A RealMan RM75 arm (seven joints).
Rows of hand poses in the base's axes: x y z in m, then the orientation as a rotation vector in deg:
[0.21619, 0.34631, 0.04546, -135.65, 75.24, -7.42]
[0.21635, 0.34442, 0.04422, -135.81, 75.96, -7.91]
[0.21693, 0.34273, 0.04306, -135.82, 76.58, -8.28]
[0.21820, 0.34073, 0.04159, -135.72, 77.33, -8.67]
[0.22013, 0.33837, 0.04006, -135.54, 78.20, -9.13]
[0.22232, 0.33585, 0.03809, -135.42, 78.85, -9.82]
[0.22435, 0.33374, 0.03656, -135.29, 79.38, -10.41]
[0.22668, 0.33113, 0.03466, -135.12, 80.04, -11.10]
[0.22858, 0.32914, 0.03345, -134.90, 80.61, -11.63]
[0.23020, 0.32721, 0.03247, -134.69, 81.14, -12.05]
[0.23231, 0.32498, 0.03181, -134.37, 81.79, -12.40]
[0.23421, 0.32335, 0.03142, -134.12, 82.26, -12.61]
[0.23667, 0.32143, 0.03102, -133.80, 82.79, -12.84]
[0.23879, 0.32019, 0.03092, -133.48, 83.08, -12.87]
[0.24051, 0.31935, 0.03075, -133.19, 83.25, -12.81]
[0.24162, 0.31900, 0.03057, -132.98, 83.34, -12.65]
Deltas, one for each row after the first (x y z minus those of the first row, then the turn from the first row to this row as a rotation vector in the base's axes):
[0.00016, -0.00189, -0.00124, -0.55, 0.03, -0.48]
[0.00074, -0.00358, -0.00240, -0.90, 0.03, -0.93]
[0.00201, -0.00558, -0.00387, -1.21, 0.03, -1.49]
[0.00394, -0.00794, -0.00540, -1.54, 0.00, -2.17]
[0.00613, -0.01046, -0.00737, -1.93, -0.22, -2.72]
[0.00816, -0.01257, -0.00890, -2.23, -0.42, -3.18]
[0.01049, -0.01518, -0.01080, -2.59, -0.65, -3.75]
[0.01239, -0.01717, -0.01201, -2.82, -0.83, -4.26]
[0.01401, -0.01910, -0.01299, -3.00, -0.96, -4.72]
[0.01612, -0.02133, -0.01365, -3.12, -1.05, -5.28]
[0.01802, -0.02296, -0.01404, -3.17, -1.09, -5.68]
[0.02048, -0.02488, -0.01444, -3.20, -1.15, -6.15]
[0.02260, -0.02612, -0.01454, -3.06, -1.19, -6.43]
[0.02432, -0.02696, -0.01471, -2.88, -1.20, -6.63]
[0.02543, -0.02731, -0.01489, -2.68, -1.16, -6.73]

